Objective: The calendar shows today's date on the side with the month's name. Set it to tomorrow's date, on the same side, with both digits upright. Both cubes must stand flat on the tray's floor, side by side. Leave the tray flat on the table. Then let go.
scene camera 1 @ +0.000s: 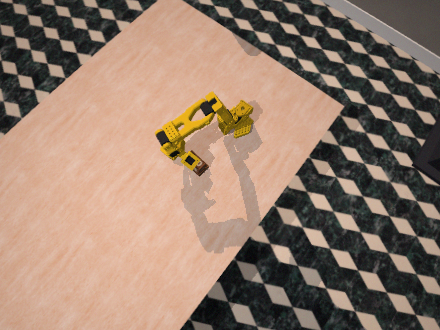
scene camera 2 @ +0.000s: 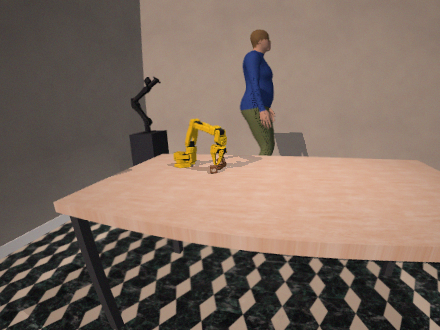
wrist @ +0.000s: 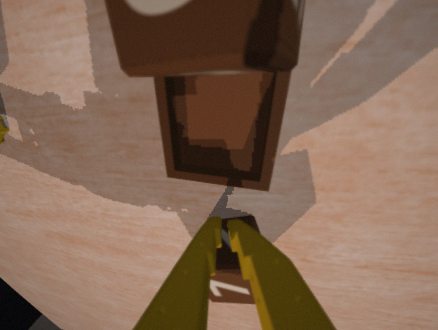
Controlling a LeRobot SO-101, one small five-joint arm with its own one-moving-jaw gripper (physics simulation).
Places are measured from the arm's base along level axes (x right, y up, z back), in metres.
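Pixels of known places: hand, tool point: (scene camera 2: 215,164) (wrist: 221,227); arm's base, link origin: (scene camera 1: 232,127) (scene camera 2: 188,165).
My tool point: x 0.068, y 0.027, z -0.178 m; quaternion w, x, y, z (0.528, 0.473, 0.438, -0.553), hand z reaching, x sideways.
Ahead of a thing's pixels: the offset from my tool point to its top centre. "spot": to the spot under its first point. Level surfaces: height alone.
The brown tray (wrist: 200,177) (scene camera 1: 201,172) lies on the table. A brown cube {spot: dx -0.058, dy +0.019, dz -0.004 m} (wrist: 200,45) is at its far end in the wrist view, with part of a white digit on its upper face; the near part of the tray is empty. A second brown cube {dx +0.035, dy +0.005, dz -0.002 m} (wrist: 232,298) (scene camera 2: 213,170) is on the table outside the tray, apart from its near end. A white 1, lying sideways, shows on one face; its darker face is partly covered by the jaws. My gripper (wrist: 224,223) is shut and empty, its tips drawn over this loose cube. Whether they touch it is unclear. The month side cannot be read.
The yellow arm base (scene camera 1: 237,122) (scene camera 2: 185,159) stands near the table {dy -0.027 m} (scene camera 1: 100,200) (scene camera 2: 300,200) edge. The arm casts a broad shadow around the tray. A person (scene camera 2: 258,85) stands behind the table, and a black arm (scene camera 2: 143,102) is on a dark pedestal (scene camera 2: 149,146).
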